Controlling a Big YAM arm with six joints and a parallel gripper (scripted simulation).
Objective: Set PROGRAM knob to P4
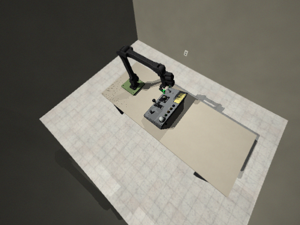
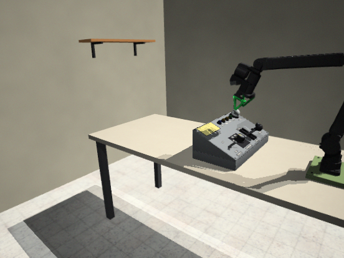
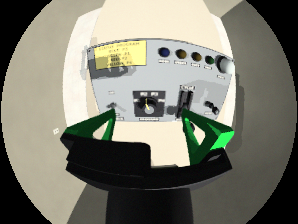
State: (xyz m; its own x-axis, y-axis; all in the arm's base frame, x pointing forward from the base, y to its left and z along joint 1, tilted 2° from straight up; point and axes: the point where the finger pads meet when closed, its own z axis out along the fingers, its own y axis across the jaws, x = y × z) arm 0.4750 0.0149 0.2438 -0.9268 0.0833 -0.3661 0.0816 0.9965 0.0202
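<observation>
Right now my hand is 1 cm short of the grey console, 6 cm to the left of it and 19 cm above it. The rest, counted from my hand: toggle: 1 cm behind, 12 cm to the left, 18 cm below; then black lever: 6 cm behind, 12 cm to the right, 16 cm below.
</observation>
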